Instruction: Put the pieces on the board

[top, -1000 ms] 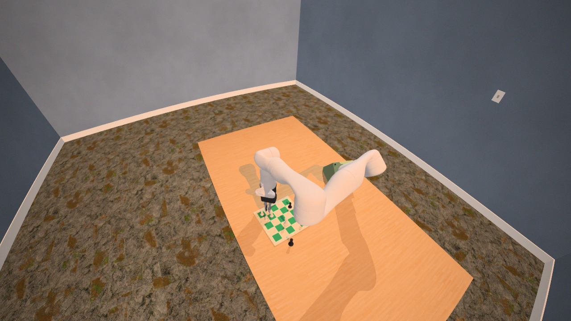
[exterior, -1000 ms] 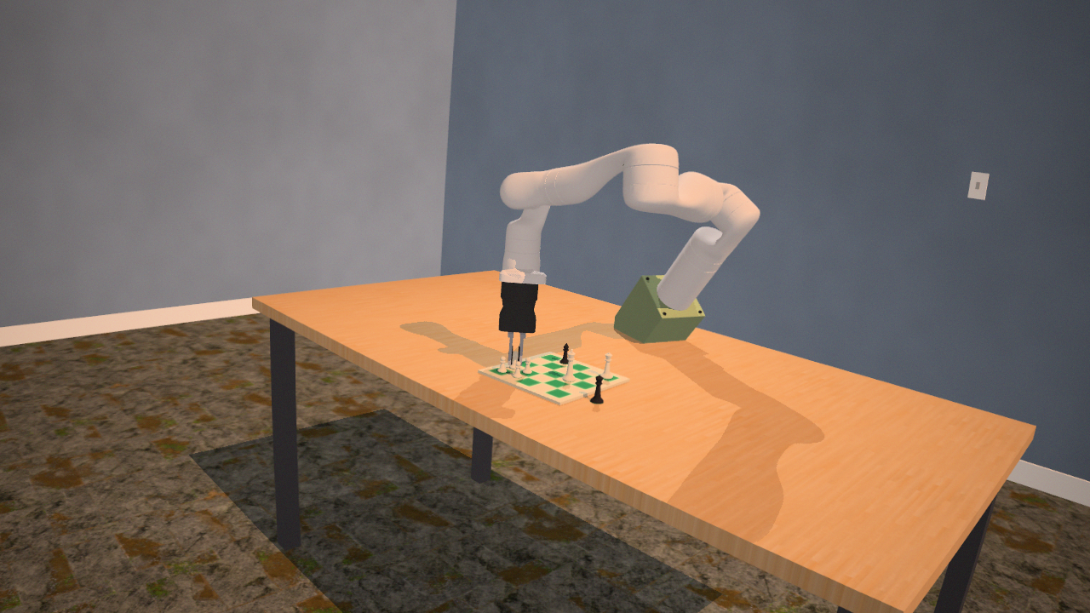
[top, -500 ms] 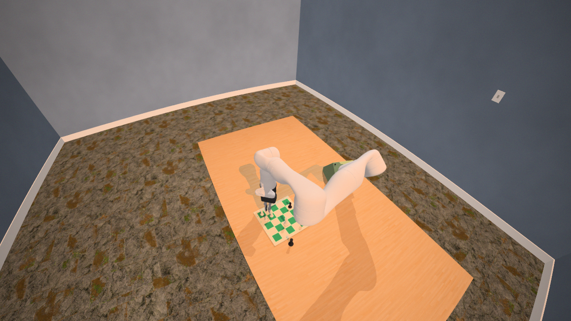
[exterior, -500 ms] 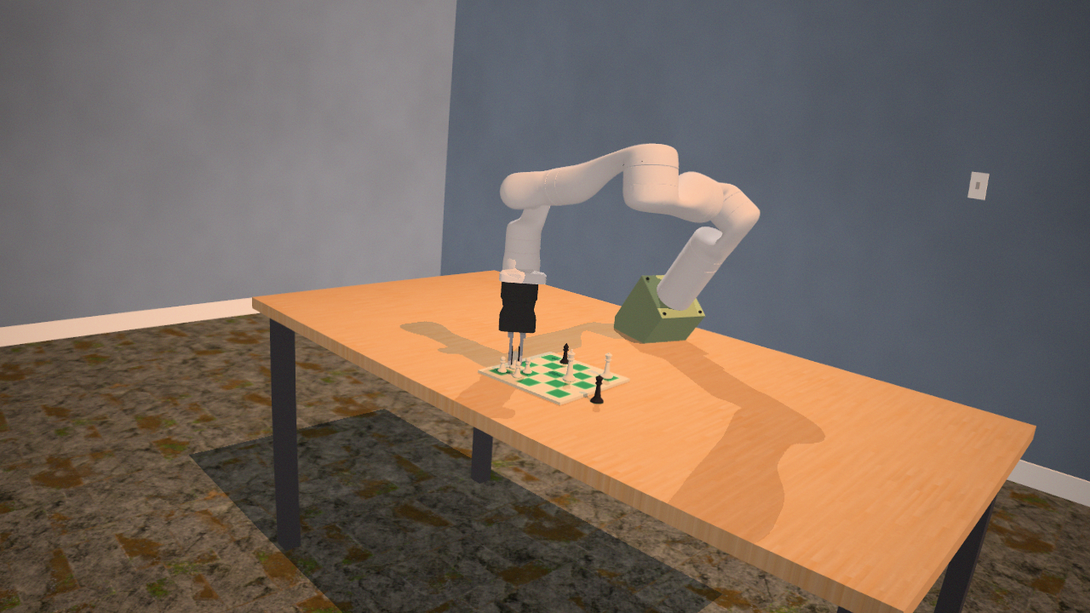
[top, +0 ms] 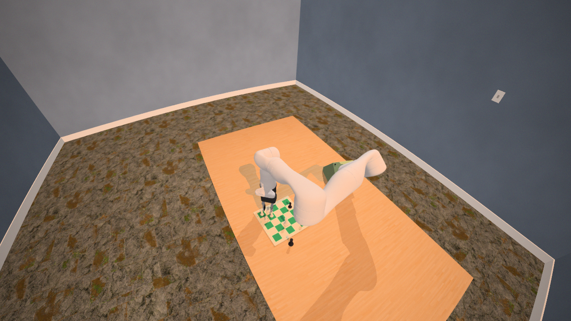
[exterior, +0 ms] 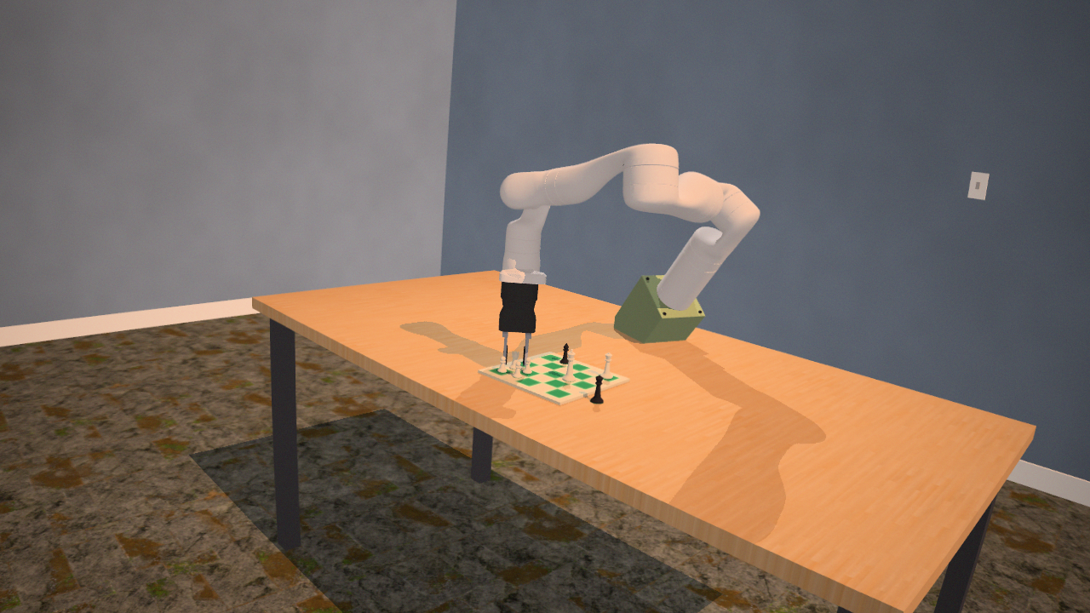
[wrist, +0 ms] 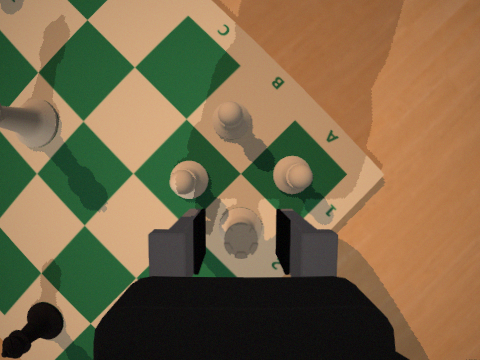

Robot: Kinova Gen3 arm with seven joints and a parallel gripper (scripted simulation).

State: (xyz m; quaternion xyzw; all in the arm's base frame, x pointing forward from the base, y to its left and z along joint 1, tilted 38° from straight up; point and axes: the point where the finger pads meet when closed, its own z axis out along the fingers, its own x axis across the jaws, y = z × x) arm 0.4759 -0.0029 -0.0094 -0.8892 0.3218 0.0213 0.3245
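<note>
My hand is 10 mm above the white rook. Round my hand: white king 110 mm to the left, 50 mm behind; chessboard 70 mm to the left, 50 mm behind, 30 mm below; black bishop 120 mm behind, 20 mm to the left, 10 mm below.
</note>
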